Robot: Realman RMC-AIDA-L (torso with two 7-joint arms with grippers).
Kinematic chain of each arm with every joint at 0, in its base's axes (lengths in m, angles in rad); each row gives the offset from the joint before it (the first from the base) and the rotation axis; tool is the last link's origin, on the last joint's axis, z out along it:
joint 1: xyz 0 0 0.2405 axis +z
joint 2: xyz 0 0 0 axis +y
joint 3: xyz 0 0 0.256 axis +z
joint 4: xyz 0 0 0 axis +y
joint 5: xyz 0 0 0.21 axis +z
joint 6: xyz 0 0 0 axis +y
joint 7: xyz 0 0 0.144 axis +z
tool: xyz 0 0 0
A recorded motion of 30 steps. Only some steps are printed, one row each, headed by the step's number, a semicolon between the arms.
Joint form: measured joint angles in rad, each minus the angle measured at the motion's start. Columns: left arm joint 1, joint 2, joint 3, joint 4, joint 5, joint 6, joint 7; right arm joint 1, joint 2, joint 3, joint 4, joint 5, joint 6, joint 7.
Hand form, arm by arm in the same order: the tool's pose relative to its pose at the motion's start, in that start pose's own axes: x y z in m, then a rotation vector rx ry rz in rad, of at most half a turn. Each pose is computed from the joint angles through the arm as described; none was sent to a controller.
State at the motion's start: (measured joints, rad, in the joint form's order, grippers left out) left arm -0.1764 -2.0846 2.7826 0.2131 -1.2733 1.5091 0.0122; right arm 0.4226 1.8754 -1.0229 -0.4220 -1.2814 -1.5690 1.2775
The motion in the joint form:
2: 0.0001 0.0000 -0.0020 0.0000 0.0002 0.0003 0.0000; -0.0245 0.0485 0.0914 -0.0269 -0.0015 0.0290 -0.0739
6: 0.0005 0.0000 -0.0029 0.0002 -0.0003 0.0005 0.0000; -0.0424 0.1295 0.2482 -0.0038 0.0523 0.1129 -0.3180
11: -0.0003 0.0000 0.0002 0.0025 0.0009 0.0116 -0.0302; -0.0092 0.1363 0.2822 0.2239 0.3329 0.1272 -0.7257
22: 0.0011 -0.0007 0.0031 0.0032 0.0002 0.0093 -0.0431; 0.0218 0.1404 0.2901 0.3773 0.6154 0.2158 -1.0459
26: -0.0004 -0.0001 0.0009 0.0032 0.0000 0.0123 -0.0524; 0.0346 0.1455 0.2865 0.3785 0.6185 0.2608 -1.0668
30: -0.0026 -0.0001 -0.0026 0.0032 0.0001 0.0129 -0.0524; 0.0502 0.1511 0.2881 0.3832 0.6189 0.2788 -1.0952
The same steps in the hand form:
2: 0.0001 -0.0003 0.0000 0.0018 0.0006 0.0000; 0.0015 -0.0020 -0.0011 0.0806 -0.0779 -0.0584
6: 0.0001 -0.0005 -0.0001 0.0035 0.0007 -0.0002; 0.0097 -0.0117 -0.0051 0.3029 -0.2071 -0.2045
11: 0.0018 0.0007 0.0002 -0.0015 0.0125 -0.0326; 0.0217 -0.0215 -0.0151 0.5775 -0.3313 -0.3664
22: 0.0012 0.0013 -0.0004 -0.0028 0.0087 -0.0468; 0.0377 -0.0388 -0.0328 0.9088 -0.2902 -0.4523
26: 0.0019 0.0009 0.0003 -0.0015 0.0133 -0.0556; 0.0410 -0.0426 -0.0270 0.9192 -0.2512 -0.4488
30: 0.0024 0.0006 0.0013 0.0003 0.0163 -0.0557; 0.0413 -0.0439 -0.0198 0.9192 -0.2323 -0.4621

